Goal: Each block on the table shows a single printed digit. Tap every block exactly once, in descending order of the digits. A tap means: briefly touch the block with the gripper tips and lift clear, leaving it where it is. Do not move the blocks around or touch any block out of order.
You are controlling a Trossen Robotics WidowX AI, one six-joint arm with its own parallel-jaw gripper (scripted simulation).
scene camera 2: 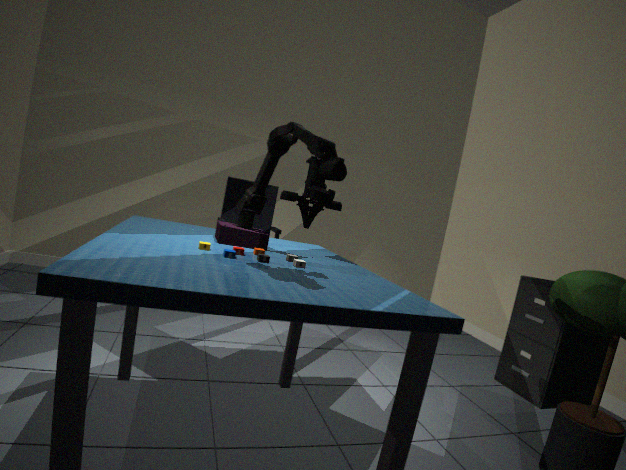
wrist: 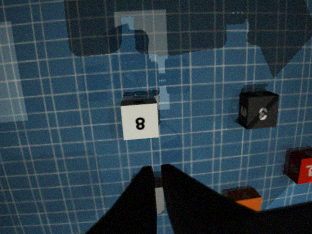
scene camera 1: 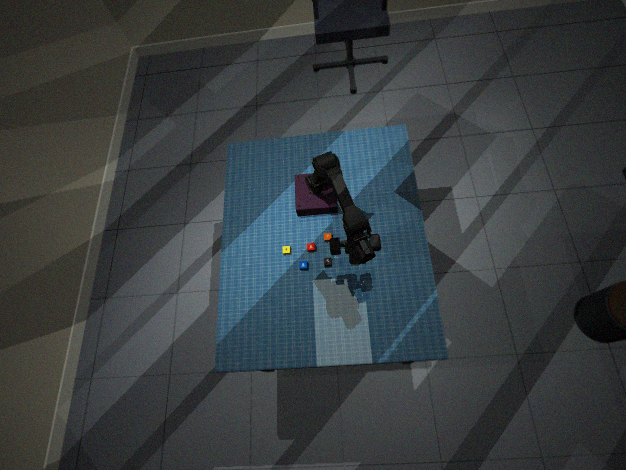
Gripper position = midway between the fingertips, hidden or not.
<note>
The gripper (scene camera 2: 306,228) is shut, holding nothing. Also in view: a black block (wrist: 257,110).
The gripper is seen too in the wrist view (wrist: 156,173).
</note>
